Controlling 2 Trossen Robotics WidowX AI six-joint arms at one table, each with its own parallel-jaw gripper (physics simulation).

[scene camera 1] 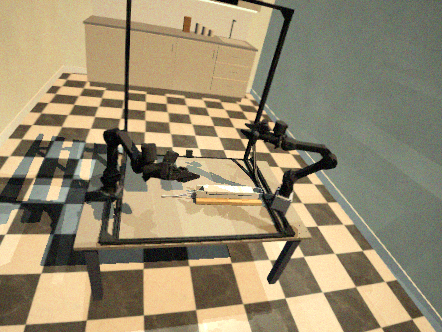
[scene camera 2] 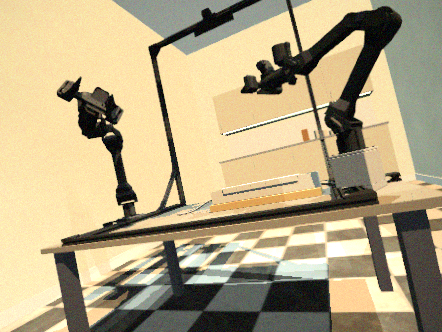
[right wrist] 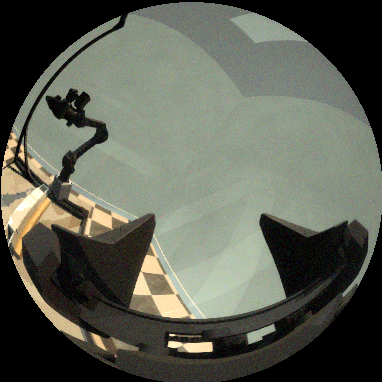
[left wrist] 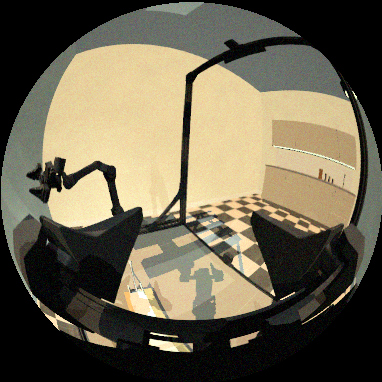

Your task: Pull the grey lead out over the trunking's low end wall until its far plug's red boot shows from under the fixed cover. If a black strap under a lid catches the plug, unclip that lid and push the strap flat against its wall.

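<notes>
The pale trunking [scene camera 1: 224,190] [scene camera 2: 265,187] [left wrist: 145,301] [right wrist: 25,212] lies on the table with an orange-yellow strip [scene camera 1: 228,201] [scene camera 2: 265,199] [right wrist: 32,226] along its near side. Thin pale leads [scene camera 1: 175,195] [left wrist: 134,281] extend from its left end in scene camera 1. Which is the grey one, and the red boot, strap and lid details, cannot be made out. My right gripper [right wrist: 209,219] is open and empty, raised above the table near the leads' end in scene camera 1. My left gripper [left wrist: 198,215] is open and empty, high above the table's far right.
A black frame with tall posts [scene camera 1: 273,65] [scene camera 2: 165,120] borders the table [scene camera 1: 190,246] [scene camera 2: 240,223]. A grey block [scene camera 1: 281,202] [scene camera 2: 356,169] under the left arm stands close to the trunking's right end. A cabinet [scene camera 1: 165,57] stands far behind.
</notes>
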